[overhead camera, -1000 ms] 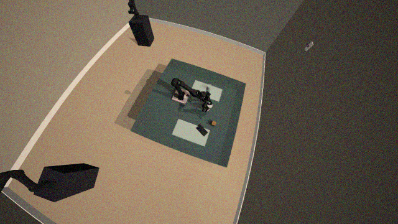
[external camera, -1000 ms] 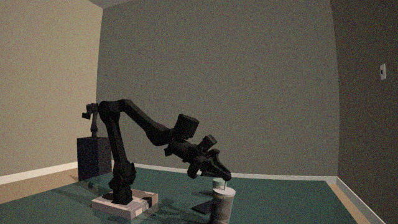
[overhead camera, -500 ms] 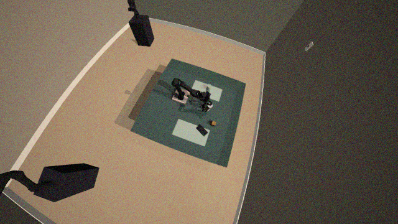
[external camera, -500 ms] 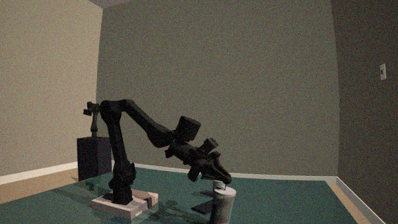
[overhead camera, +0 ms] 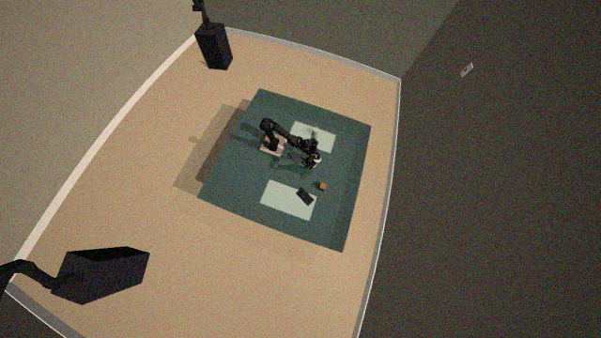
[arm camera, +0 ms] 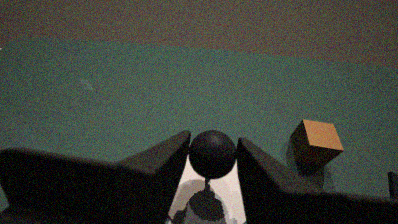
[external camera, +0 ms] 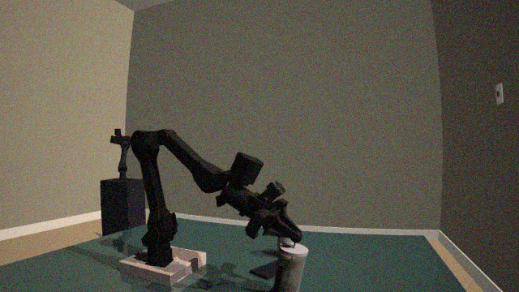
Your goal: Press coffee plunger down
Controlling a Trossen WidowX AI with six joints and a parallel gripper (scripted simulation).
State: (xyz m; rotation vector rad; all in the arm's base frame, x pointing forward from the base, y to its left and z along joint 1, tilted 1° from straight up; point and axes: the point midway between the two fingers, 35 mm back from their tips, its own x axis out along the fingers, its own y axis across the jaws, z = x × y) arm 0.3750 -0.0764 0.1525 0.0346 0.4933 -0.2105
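Now: gripper tip 90 mm above the coffee press, 30 mm past it and 10 mm to the left of it.
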